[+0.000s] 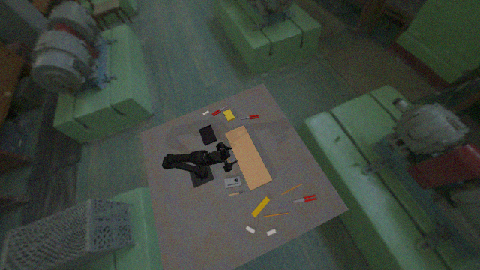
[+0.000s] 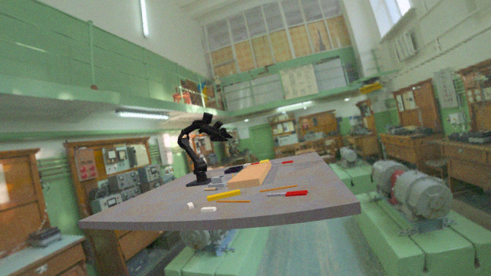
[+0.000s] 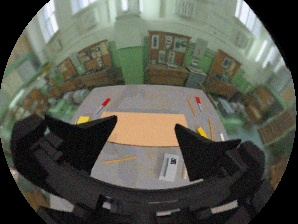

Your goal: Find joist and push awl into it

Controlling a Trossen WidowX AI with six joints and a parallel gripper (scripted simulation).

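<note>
Now: gripper tip 23 cm above the stud finder, 10 cm to the left of it and 8 cm past it. The rest, counted from my gripper tip: yellow bar 34 cm to the right, 26 cm below, 3 cm ahead; square indicator 21 cm below, 11 cm to the right, 6 cm behind; awl 26 cm below, 19 cm to the right, 8 cm behind.
</note>
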